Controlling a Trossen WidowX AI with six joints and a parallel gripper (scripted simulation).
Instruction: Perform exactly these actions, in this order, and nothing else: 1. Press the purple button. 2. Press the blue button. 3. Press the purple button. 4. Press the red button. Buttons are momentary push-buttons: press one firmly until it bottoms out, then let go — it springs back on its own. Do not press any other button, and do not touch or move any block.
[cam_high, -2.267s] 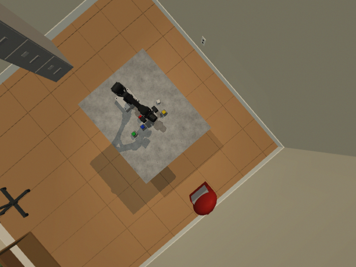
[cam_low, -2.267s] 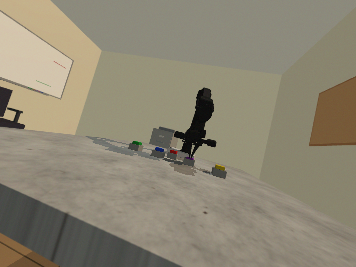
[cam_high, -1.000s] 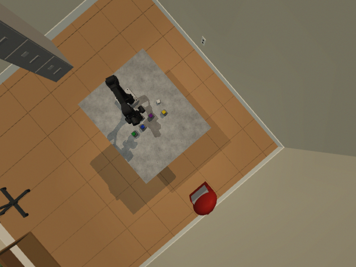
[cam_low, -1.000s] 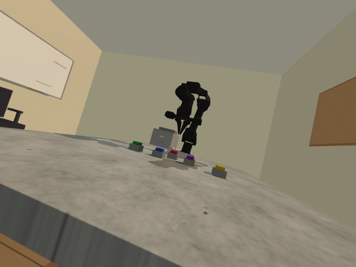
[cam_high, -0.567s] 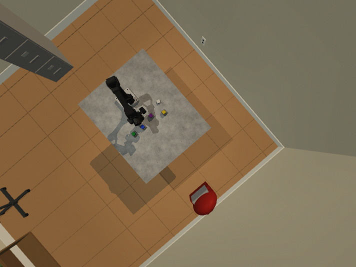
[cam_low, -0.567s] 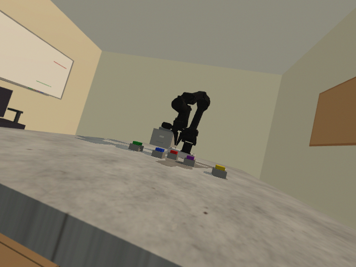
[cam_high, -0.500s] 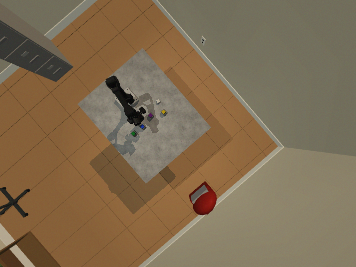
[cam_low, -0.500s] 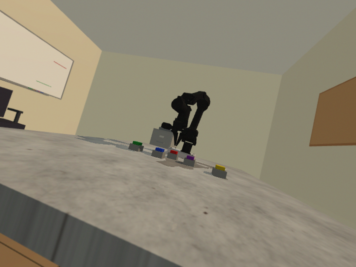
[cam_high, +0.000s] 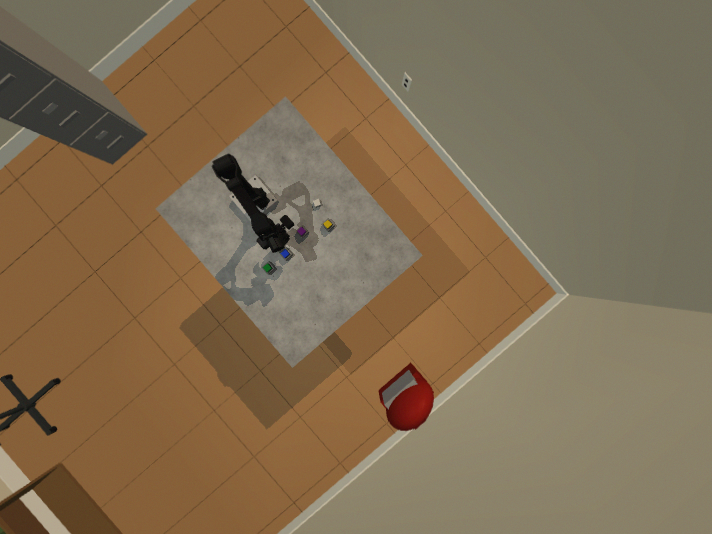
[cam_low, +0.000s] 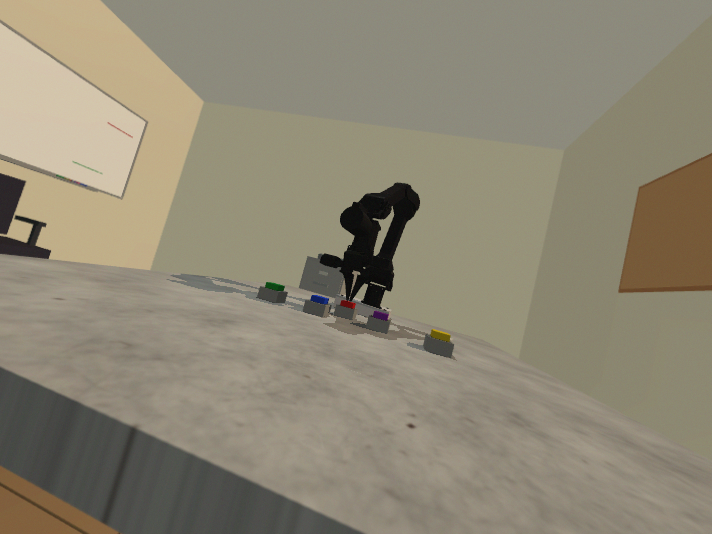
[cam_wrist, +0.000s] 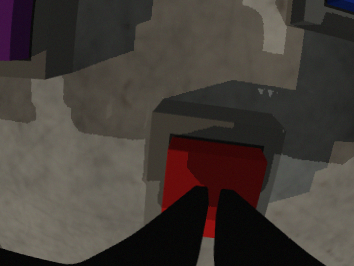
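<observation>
Right now my gripper tip is 1 cm above the red button. The rest, counted from my gripper tip: purple button 8 cm to the left, 7 cm ahead, 1 cm below; then green button 18 cm to the right, 5 cm ahead, 1 cm below; then blue button 7 cm ahead, 6 cm to the right, 1 cm below.
</observation>
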